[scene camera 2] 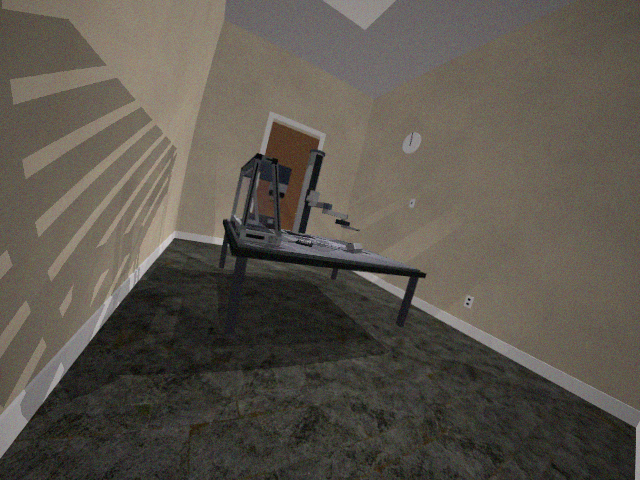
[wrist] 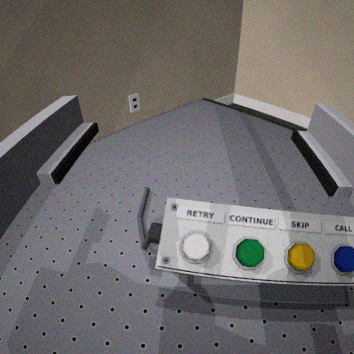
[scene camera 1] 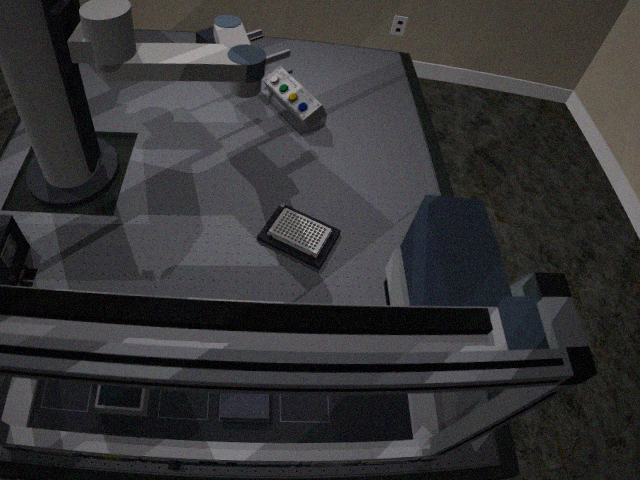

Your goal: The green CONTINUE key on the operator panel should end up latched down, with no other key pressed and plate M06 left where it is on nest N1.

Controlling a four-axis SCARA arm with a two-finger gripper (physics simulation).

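Pixels of known places: gripper, fingertip midpoint: (scene camera 2: 358, 230) (wrist: 194, 112) (scene camera 1: 274, 42); arm's base, origin of the base link: (scene camera 2: 298, 235) (scene camera 1: 73, 172).
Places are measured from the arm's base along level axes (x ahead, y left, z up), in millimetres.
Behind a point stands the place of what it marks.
The operator panel (scene camera 1: 311, 121) {x 640, y 207, z 45 mm} (scene camera 2: 353, 247) {x 672, y 233, z 61 mm} (wrist: 223, 240) {x 549, y 339, z 79 mm} stands on the table. It has white RETRY, green CONTINUE, yellow SKIP and blue CALL keys in a row. The green CONTINUE key (scene camera 1: 283, 88) {x 554, y 307, z 81 mm} (wrist: 249, 252) {x 552, y 313, z 82 mm} is second from the left in the wrist view; I cannot tell whether it is up or latched down. My gripper (scene camera 1: 276, 42) {x 516, y 355, z 207 mm} (wrist: 194, 112) {x 516, y 355, z 207 mm} is open and empty, its fingers wide apart above the table and near the RETRY end of the panel. A pale plate with many wells (scene camera 1: 299, 230) {x 601, y -182, z 38 mm} sits on a dark nest (scene camera 1: 326, 253) {x 664, y -233, z 24 mm}; no M06 or N1 label is readable.
A bent grey lever (wrist: 146, 217) sticks out at the panel's RETRY end. The arm's column (scene camera 1: 51, 113) {x 35, y -67, z 256 mm} stands at the left. A blue box-shaped unit (scene camera 1: 449, 253) {x 711, y -551, z 501 mm} stands at the right. A framed enclosure (scene camera 1: 258, 338) {x 502, y -661, z 509 mm} crosses the front, with a dark deck behind its bars.
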